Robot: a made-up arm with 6 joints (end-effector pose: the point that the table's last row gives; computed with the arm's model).
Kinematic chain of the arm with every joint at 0, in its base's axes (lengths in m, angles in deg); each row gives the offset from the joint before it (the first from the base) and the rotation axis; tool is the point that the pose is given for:
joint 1: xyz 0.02 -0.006 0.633 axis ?
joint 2: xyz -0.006 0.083 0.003 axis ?
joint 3: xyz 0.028 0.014 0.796 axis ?
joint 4: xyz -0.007 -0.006 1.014 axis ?
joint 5: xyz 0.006 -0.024 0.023 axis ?
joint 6: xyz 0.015 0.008 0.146 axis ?
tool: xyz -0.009 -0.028 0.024
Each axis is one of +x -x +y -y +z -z.
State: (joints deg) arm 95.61 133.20 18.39 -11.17 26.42 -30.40
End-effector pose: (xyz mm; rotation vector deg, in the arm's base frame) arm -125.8 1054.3 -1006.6 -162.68 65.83 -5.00
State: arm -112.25 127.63 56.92 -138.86 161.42 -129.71
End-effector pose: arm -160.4 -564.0 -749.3 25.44 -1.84 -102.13
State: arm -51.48 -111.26 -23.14 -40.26 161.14 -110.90
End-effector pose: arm -825.4 1134.1 -207.9 7.41 40.01 -122.81
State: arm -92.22 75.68 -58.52 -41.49 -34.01 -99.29
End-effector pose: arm 133.8 -1050.3 1949.6 20.80 21.08 128.13
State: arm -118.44 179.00 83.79 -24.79 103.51 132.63
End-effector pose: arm 507.4 852.1 -143.4 -9.17 -23.56 18.42
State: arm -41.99 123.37 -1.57 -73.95 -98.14 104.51
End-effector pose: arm 1359.4 -877.8 -322.1 -0.82 79.42 78.45
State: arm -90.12 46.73 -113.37 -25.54 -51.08 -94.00
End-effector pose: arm 165.2 493.7 1491.5 -9.13 130.87 77.92
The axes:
joint 1: +z
joint 2: +y
joint 3: +y
joint 4: +z
joint 5: +y
joint 6: +z

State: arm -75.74 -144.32 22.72 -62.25 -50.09 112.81
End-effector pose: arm -176.4 1455.4 -666.7 -140.56 -38.21 -60.80
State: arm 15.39 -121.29 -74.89 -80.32 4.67 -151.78
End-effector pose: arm -358.6 -43.7 -914.4 141.65 93.46 19.62
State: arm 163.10 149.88 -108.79 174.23 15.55 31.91
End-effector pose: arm -1072.0 176.7 883.3 -8.04 -24.40 9.64
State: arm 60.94 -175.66 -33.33 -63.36 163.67 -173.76
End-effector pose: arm 112.1 296.8 -924.3 38.09 11.89 -43.80
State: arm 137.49 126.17 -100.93 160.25 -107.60 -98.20
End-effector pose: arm -863.9 746.7 966.6 57.54 -152.14 -74.11
